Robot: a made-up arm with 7 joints.
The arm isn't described. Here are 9 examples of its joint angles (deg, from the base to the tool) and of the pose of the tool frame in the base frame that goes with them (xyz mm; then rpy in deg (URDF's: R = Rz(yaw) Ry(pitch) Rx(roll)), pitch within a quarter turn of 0, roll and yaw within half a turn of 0).
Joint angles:
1: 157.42 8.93 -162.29 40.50 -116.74 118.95 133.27
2: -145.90 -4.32 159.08 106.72 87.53 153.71 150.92
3: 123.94 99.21 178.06 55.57 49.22 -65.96 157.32
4: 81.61 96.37 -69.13 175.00 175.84 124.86 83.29
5: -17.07 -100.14 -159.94 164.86 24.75 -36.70 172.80
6: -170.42 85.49 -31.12 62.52 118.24 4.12 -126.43
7: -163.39 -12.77 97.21 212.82 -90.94 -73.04 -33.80
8: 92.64 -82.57 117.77 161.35 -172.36 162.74 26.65
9: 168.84 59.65 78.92 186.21 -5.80 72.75 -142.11
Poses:
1: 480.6 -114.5 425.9 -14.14 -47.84 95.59
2: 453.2 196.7 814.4 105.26 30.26 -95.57
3: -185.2 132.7 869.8 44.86 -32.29 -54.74
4: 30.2 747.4 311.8 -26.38 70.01 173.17
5: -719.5 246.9 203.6 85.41 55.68 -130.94
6: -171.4 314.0 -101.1 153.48 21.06 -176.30
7: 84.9 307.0 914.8 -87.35 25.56 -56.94
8: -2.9 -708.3 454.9 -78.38 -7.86 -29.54
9: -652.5 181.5 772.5 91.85 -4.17 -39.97
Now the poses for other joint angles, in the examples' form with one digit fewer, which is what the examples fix.
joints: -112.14 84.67 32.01 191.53 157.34 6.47 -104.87
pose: -353 -679 525 -68.5 -3.7 148.8
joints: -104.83 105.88 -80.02 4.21 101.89 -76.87 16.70
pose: -152 202 458 -0.1 2.1 -83.7
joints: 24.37 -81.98 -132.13 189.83 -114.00 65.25 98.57
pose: -742 -190 551 -117.2 -53.6 70.9
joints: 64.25 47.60 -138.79 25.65 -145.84 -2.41 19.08
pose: 94 -395 416 140.2 58.1 37.7
